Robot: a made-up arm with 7 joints.
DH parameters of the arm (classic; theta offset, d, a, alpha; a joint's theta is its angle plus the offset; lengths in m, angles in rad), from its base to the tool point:
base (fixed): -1.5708 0 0.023 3.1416
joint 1: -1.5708 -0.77 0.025 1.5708
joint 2: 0 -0.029 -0.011 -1.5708
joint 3: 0 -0.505 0.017 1.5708
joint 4: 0 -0.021 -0.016 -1.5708
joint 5: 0 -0.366 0.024 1.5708
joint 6: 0 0.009 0.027 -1.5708
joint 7: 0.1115 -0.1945 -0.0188 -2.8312
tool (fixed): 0.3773 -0.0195 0 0
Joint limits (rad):
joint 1: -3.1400..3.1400
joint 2: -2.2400..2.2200
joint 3: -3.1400..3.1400
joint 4: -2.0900..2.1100
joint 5: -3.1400..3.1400
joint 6: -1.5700..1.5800
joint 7: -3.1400..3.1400
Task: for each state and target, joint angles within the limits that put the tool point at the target. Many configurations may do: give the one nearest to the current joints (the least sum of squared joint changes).
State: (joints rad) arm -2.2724 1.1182 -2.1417 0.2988 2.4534 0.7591 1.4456
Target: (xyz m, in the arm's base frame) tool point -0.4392 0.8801 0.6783
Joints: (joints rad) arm -2.0448 1.4972 -2.1017 0.0897 2.4735 0.8725 1.4577
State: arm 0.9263 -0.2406 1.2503 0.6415 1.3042 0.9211 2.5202
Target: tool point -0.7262 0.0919 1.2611
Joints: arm 0.7531 -0.7231 1.4025 0.7637 1.2926 0.9078 2.5186
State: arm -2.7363 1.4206 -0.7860 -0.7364 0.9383 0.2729 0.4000
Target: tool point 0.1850 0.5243 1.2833
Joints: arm -2.1850 1.0771 -0.8644 -1.6093 1.0121 0.1496 0.3697
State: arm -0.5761 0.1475 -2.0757 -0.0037 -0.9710 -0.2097 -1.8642
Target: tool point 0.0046 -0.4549 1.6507
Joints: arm -0.6501 -0.4050 -1.8042 -0.6904 -0.9795 -0.2397 -1.8531
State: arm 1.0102 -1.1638 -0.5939 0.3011 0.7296 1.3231 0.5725
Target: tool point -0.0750 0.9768 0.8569
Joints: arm 1.5476 -1.5763 -0.6038 -0.0662 0.7005 0.4696 0.5156
